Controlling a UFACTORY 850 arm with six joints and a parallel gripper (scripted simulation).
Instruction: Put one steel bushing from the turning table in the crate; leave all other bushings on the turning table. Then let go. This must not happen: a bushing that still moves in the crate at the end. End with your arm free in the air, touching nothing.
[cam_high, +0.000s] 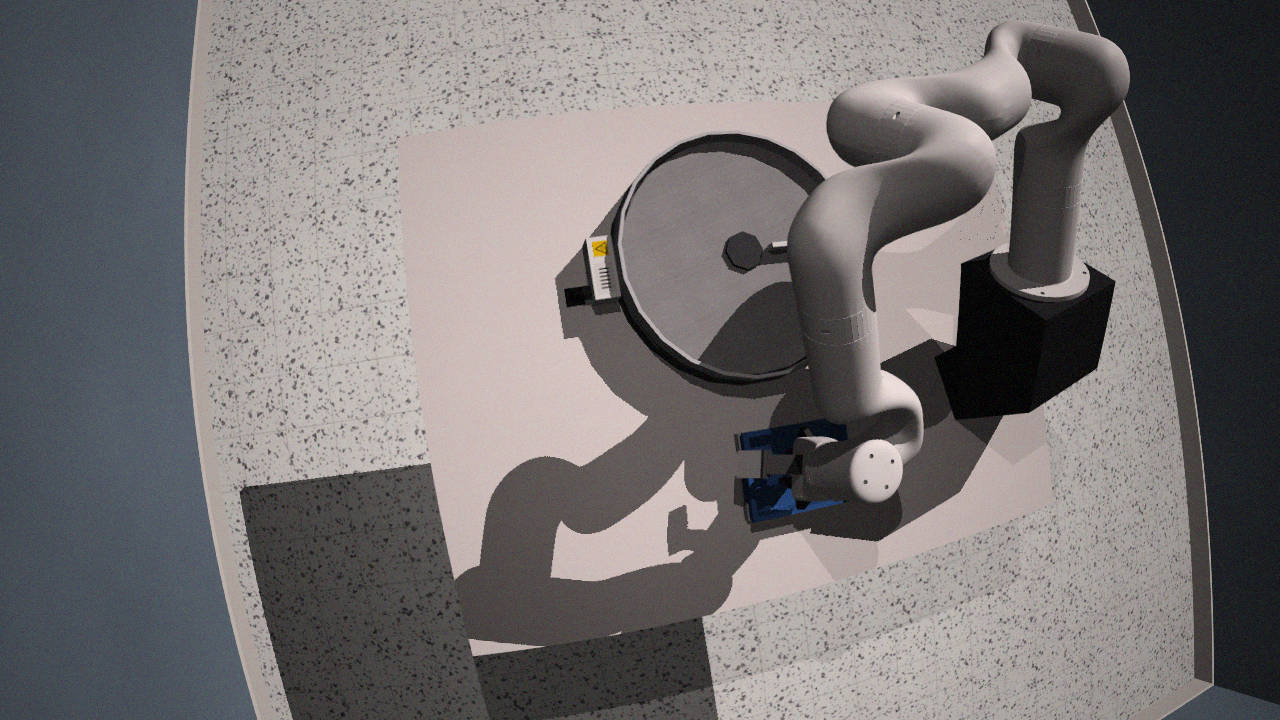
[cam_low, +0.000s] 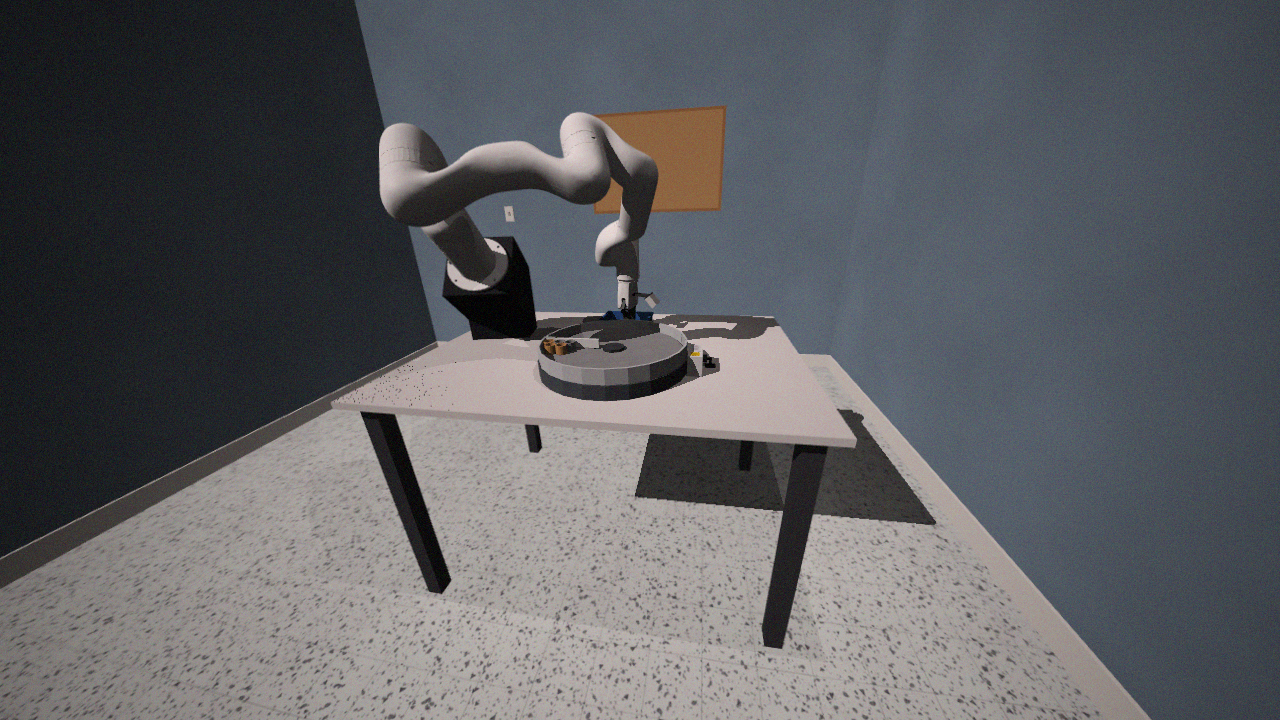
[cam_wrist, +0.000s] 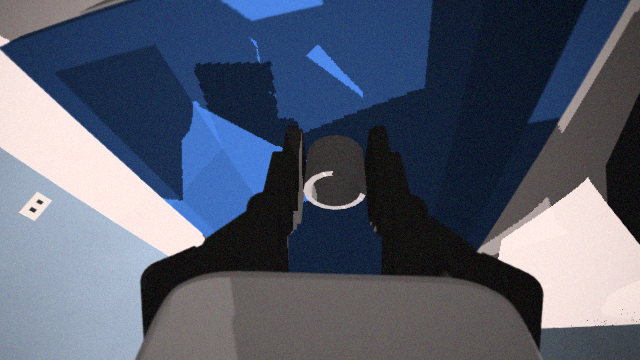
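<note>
Now: the blue crate 10 mm below my hand and 10 mm behind it. From my hand the other things lie so: grey turning table: 360 mm to the right, 50 mm behind, 20 mm above.
</note>
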